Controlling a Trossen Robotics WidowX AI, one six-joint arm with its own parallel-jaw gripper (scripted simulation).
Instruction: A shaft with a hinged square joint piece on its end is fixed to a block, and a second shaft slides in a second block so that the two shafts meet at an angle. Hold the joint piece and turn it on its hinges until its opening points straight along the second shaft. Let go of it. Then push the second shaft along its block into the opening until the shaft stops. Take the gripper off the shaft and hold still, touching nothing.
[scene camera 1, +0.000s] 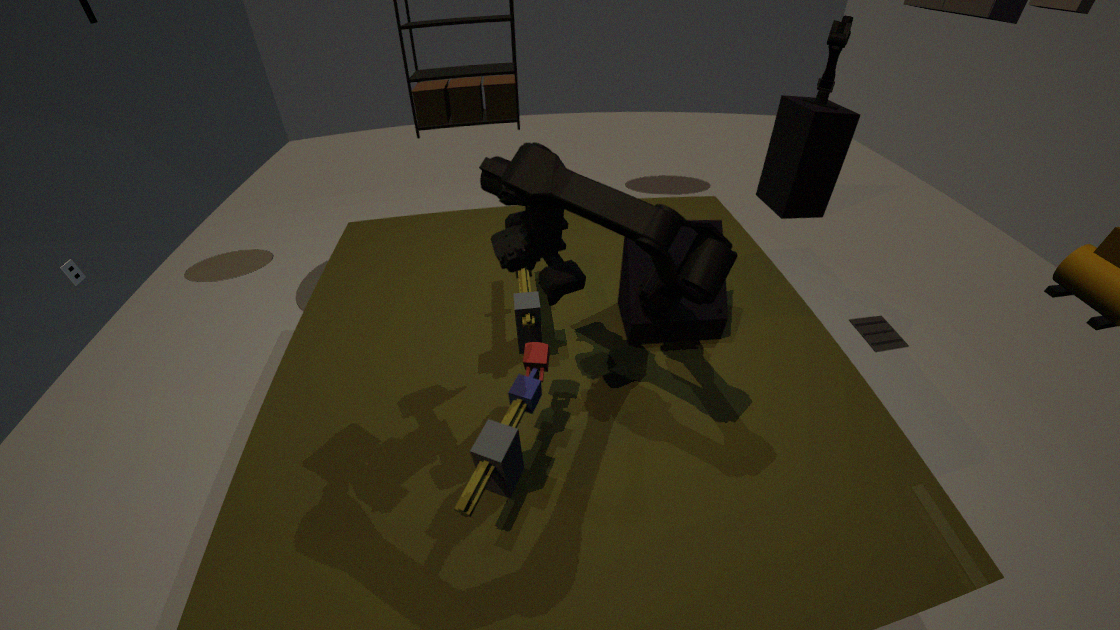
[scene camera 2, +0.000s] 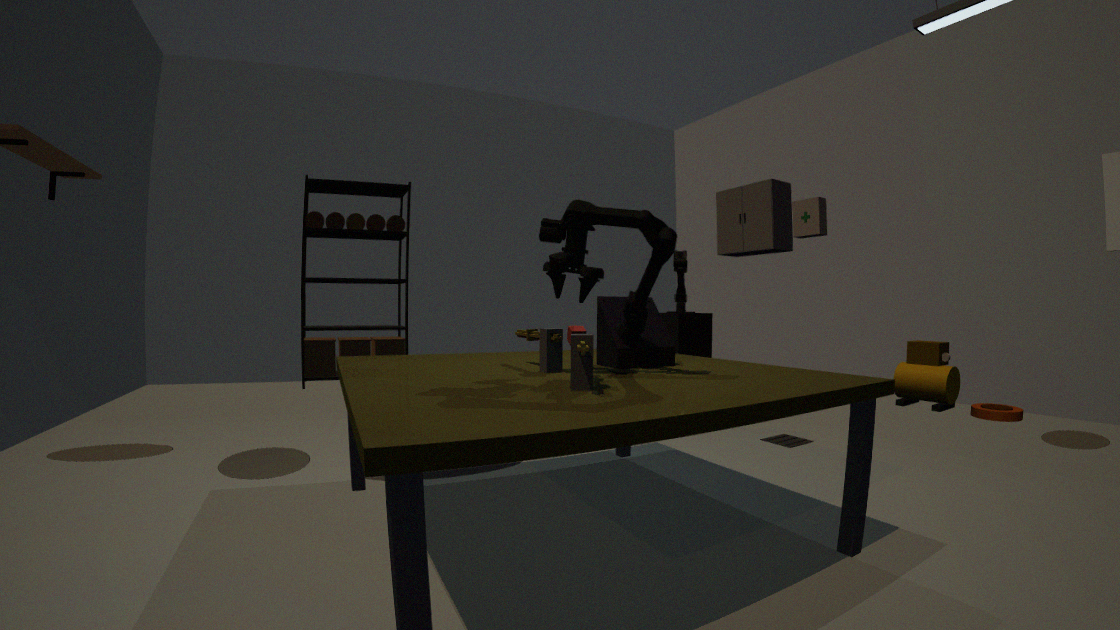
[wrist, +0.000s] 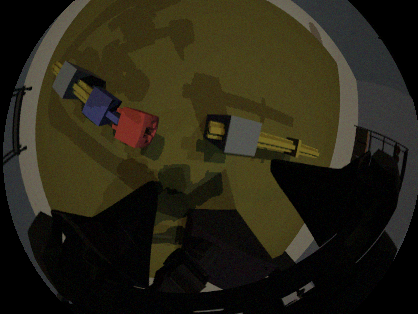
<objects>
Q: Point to the gripper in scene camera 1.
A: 540, 286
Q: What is the gripper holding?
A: Nothing.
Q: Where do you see the gripper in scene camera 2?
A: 569, 300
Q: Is the gripper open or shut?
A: Open.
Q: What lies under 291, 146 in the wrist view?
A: A yellow shaft.
</objects>
